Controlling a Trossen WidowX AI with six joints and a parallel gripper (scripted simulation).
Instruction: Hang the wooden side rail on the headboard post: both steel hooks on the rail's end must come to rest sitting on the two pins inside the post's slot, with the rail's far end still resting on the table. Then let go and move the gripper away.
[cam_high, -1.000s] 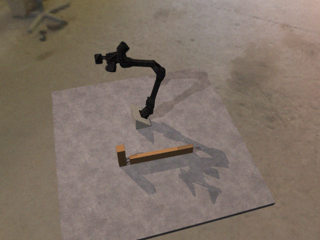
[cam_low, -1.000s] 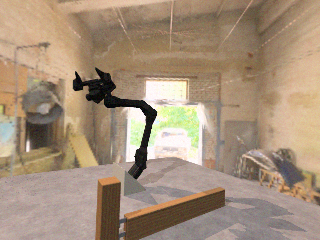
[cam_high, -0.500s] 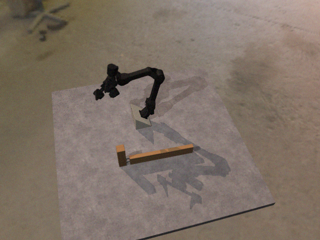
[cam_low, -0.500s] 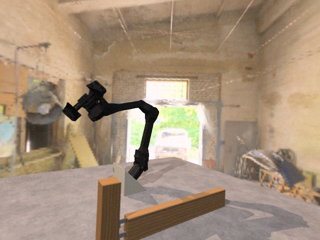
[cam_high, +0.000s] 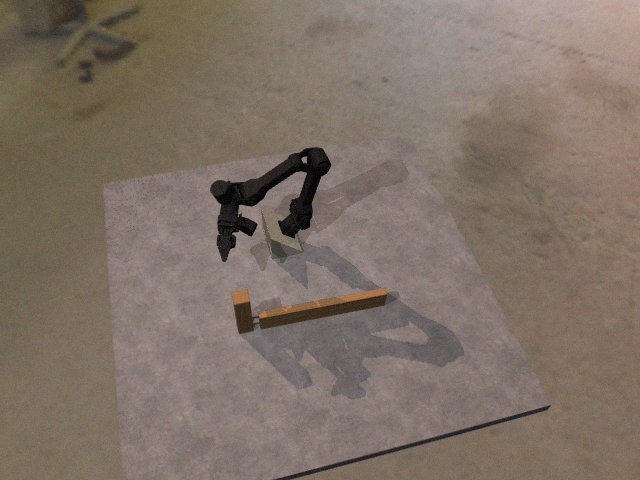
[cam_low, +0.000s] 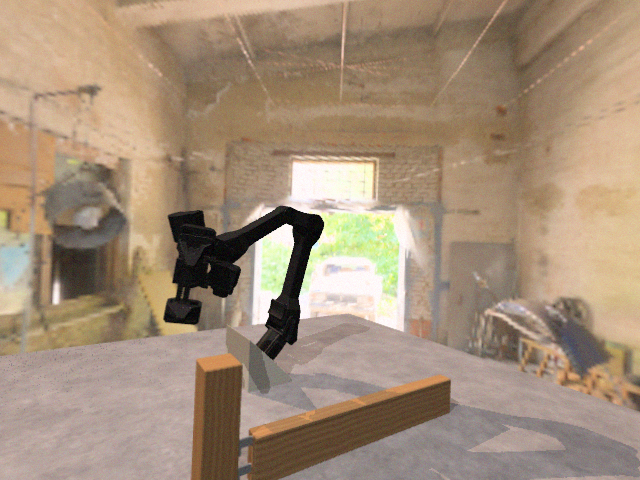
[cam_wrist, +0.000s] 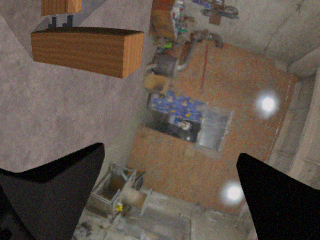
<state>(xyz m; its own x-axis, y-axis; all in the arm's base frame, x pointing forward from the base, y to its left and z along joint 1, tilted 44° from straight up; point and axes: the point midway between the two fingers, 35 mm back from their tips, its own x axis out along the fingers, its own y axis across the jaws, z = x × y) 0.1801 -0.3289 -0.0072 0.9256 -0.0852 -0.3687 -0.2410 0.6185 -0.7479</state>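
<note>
The wooden headboard post is 110 mm ahead of my gripper tip, 20 mm to the left of it and 180 mm below it.
</note>
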